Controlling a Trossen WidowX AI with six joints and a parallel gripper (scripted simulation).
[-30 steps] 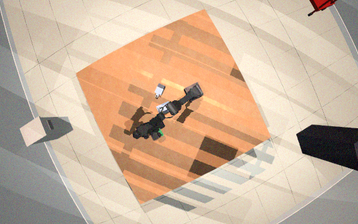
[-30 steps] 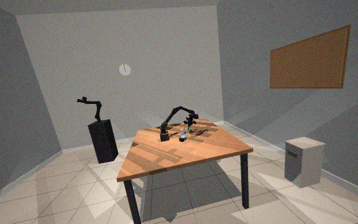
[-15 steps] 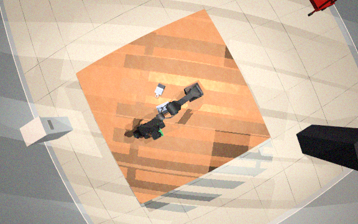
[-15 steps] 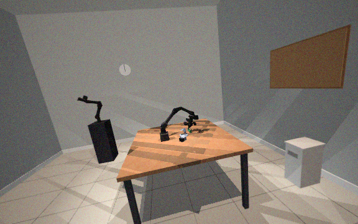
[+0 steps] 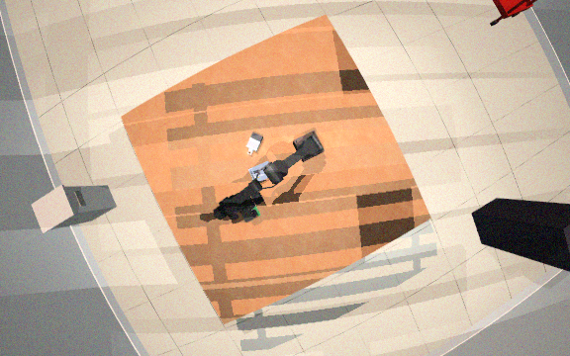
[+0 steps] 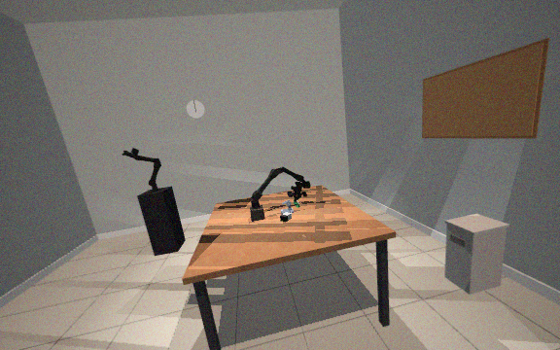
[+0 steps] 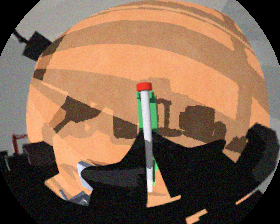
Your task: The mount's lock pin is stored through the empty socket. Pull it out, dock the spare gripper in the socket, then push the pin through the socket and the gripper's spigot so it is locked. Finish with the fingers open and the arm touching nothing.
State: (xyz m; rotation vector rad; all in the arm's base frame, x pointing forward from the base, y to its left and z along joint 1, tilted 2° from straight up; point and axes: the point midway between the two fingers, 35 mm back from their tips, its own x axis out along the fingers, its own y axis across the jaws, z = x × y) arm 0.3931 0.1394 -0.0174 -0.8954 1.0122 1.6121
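Now: the green part 1 cm to the right of my gripper tip and 1 cm below it. The rest, counted from my gripper tip: grey mount: 14 cm to the right, 10 cm behind, 1 cm above; then spare gripper: 29 cm to the right, 13 cm behind, 1 cm below.
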